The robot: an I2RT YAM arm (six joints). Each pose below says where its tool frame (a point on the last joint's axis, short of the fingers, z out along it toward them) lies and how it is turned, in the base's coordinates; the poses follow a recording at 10 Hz.
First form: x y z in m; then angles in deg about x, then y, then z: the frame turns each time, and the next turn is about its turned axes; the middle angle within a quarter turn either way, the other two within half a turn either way.
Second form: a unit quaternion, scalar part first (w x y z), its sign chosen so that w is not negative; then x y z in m. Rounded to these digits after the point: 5 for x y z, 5 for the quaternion.
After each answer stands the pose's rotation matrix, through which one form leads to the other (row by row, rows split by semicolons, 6 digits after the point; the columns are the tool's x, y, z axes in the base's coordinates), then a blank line. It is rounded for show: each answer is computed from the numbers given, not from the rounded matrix.
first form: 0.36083 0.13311 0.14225 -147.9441 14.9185 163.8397
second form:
0.16202 -0.09846 0.94857 0.25351 0.36083 0.13311 0.14225
-0.928112 -0.268944 0.257445; -0.104651 0.852072 0.512857; -0.357291 0.449046 -0.818963

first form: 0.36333 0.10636 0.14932 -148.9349 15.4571 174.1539
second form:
0.14293 -0.01272 0.95532 0.25840 0.36333 0.10636 0.14932
-0.958817 -0.098173 0.266517; 0.049562 0.866134 0.497348; -0.279665 0.490075 -0.825599

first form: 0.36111 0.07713 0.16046 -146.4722 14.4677 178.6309
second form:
0.12398 0.02497 0.95025 0.28467 0.36111 0.07713 0.16046
-0.968012 -0.023135 0.249834; 0.118037 0.836677 0.534826; -0.221404 0.547208 -0.807183

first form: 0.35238 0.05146 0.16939 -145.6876 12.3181 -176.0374
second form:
0.09231 0.06447 0.94833 0.29664 0.35238 0.05146 0.16939
-0.974643 0.067514 0.213339; 0.177052 0.815691 0.550727; -0.136837 0.574534 -0.806961

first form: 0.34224 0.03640 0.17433 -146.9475 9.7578 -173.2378
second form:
0.06468 0.08049 0.95213 0.28774 0.34224 0.03640 0.17433
-0.978677 0.116045 0.169484; 0.190488 0.821456 0.537517; -0.076847 0.558340 -0.826045

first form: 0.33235 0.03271 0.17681 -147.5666 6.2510 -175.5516
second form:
0.04149 0.05243 0.95747 0.28068 0.33235 0.03271 0.17681
-0.991060 0.077100 0.108884; 0.123684 0.836944 0.533130; -0.050026 0.541831 -0.838997

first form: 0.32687 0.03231 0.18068 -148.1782 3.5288 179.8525
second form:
0.02996 0.00720 0.96124 0.27397 0.32687 0.03231 0.18068
-0.998101 -0.002569 0.061550; 0.030267 0.849773 0.526279; -0.053656 0.527143 -0.848081

